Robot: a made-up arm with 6 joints. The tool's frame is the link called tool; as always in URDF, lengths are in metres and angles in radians. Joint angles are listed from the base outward. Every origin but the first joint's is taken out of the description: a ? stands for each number. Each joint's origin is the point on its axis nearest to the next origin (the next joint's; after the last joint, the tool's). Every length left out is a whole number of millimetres.
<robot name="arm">
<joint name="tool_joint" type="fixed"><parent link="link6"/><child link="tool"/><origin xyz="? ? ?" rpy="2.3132 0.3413 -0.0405"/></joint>
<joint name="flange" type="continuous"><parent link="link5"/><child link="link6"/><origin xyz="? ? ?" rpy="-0.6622 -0.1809 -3.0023"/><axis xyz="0 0 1"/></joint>
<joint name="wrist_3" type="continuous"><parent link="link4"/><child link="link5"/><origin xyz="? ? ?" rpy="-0.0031 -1.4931 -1.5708"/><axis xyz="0 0 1"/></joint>
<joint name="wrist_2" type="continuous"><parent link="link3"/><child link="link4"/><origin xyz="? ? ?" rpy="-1.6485 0.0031 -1.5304"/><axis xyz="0 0 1"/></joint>
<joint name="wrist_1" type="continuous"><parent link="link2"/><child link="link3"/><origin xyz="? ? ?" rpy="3.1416 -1.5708 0.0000"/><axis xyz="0 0 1"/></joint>
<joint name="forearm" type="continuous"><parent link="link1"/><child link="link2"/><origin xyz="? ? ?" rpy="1.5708 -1.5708 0.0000"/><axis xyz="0 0 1"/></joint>
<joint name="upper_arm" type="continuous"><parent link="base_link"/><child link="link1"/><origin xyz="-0.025 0.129 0.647" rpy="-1.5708 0.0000 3.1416"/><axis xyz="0 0 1"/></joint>
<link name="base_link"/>
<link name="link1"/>
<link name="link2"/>
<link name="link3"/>
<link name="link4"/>
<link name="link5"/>
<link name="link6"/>
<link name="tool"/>
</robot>
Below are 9 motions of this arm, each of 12 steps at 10 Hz.
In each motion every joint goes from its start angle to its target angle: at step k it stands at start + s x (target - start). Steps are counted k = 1, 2, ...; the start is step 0. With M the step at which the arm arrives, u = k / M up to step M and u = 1 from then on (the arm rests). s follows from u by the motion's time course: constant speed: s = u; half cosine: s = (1 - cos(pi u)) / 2; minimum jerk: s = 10 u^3 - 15 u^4 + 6 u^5.
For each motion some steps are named. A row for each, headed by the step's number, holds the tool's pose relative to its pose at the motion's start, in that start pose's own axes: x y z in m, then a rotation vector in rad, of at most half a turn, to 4 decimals.
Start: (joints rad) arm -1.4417 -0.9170 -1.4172 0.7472 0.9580 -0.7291
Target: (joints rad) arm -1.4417 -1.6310 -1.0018 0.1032 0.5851 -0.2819
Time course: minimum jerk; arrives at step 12
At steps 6, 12:
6: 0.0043 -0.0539 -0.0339 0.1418 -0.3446 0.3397
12: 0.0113 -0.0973 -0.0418 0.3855 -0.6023 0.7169

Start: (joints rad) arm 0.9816 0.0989 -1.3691 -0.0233 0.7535 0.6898
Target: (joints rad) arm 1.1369 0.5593 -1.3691 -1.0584 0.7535 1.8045
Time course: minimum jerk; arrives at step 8
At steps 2, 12:
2: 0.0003 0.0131 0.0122 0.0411 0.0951 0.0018
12: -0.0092 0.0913 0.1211 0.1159 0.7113 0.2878

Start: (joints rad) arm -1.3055 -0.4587 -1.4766 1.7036 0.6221 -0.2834
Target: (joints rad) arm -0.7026 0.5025 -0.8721 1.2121 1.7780 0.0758
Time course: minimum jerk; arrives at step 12
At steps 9, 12:
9: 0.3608 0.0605 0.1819 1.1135 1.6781 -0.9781
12: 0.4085 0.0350 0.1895 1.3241 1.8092 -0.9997

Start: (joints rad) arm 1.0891 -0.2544 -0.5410 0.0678 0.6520 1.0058
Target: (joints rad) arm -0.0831 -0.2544 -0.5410 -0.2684 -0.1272 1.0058
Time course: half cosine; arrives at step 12
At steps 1, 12:
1: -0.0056 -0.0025 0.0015 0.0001 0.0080 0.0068
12: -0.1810 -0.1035 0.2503 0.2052 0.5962 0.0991

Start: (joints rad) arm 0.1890 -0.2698 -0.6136 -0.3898 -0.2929 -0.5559
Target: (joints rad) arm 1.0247 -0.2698 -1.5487 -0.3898 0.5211 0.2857
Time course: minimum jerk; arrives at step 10
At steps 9, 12:
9: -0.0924 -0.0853 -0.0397 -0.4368 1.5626 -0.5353
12: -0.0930 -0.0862 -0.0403 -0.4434 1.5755 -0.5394

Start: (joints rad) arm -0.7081 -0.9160 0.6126 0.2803 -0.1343 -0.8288
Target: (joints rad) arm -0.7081 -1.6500 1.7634 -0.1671 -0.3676 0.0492
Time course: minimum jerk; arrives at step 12
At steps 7, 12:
7: 0.1588 -0.0753 -0.0554 -0.3012 -0.6654 -0.7780
12: 0.2074 -0.1509 -0.0291 -0.3843 -1.0259 -1.1318

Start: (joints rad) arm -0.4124 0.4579 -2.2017 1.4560 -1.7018 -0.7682
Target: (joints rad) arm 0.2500 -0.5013 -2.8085 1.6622 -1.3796 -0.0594
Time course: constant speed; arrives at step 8
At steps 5, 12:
5: -0.0899 0.0655 0.0368 0.0400 0.1872 0.2452
12: -0.1956 0.0637 0.0439 -0.0538 0.4802 0.5118

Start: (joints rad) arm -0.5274 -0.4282 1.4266 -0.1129 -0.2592 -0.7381
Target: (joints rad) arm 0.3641 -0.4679 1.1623 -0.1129 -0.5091 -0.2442
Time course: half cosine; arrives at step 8
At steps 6, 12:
6: 0.0183 0.0127 0.0785 0.0050 -0.4429 -0.2341
12: 0.0138 0.0133 0.0943 0.0296 -0.5147 -0.2775

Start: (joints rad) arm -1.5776 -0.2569 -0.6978 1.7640 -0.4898 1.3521
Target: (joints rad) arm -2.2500 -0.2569 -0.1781 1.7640 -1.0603 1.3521
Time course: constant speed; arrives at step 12
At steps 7, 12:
7: 0.0350 -0.0438 0.0564 0.2078 -0.1416 0.1379
12: 0.0638 -0.0659 0.0980 0.3530 -0.2345 0.2289

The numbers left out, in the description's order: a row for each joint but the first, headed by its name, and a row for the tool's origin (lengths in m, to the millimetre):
tool: -0.005 -0.059 0.000
flange: -0.026 -0.118 0.000
wrist_3: 0.050 0.068 0.000
wrist_2: 0.113 0.071 0.000
wrist_1: -0.079 0.058 0.000
forearm: -0.026 -0.125 0.000

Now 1 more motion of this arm.
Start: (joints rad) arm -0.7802 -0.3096 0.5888 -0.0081 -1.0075 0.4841
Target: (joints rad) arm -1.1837 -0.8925 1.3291 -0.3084 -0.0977 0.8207
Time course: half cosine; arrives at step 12
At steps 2, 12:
2: 0.0096 0.0021 -0.0051 -0.0060 0.0528 -0.0676
12: 0.1162 0.0100 -0.1163 -0.0055 0.6992 -0.8224

